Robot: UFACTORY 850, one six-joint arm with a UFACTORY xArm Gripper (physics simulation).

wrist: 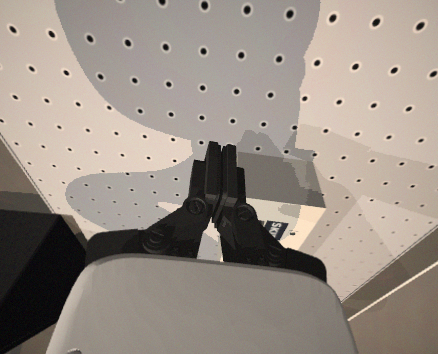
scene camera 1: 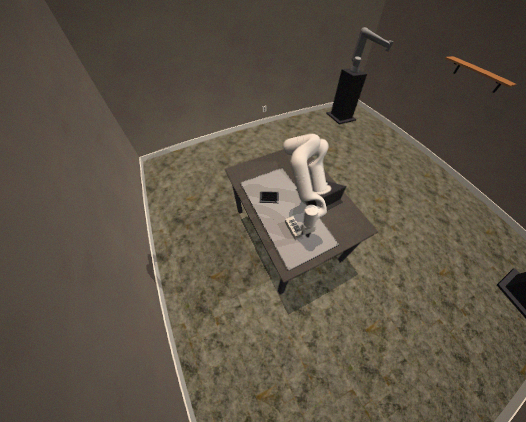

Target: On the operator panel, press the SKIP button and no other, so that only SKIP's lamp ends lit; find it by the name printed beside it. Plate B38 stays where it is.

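Observation:
The operator panel [scene camera 1: 291,226] [wrist: 309,217], a pale box with dark labels, lies on the perforated mat. In the wrist view its near end shows right of the fingers, and the rest is hidden behind them. A dark label [wrist: 275,229] with the letters "SK" shows on its top, partly covered by the right finger linkage. The buttons and the lamps' state cannot be made out. My gripper [scene camera 1: 308,235] [wrist: 217,159] is shut and empty, beside the panel's near end and above the mat. Plate B38 cannot be identified by its name in either view.
The light mat [scene camera 1: 303,257] [wrist: 350,82] covers part of the dark table [scene camera 1: 357,227]. A black rectangular item [scene camera 1: 269,197] lies farther along the mat. A black block [scene camera 1: 334,196] [wrist: 37,270] stands at the arm's base. A second arm on a black pedestal [scene camera 1: 348,95] stands far off.

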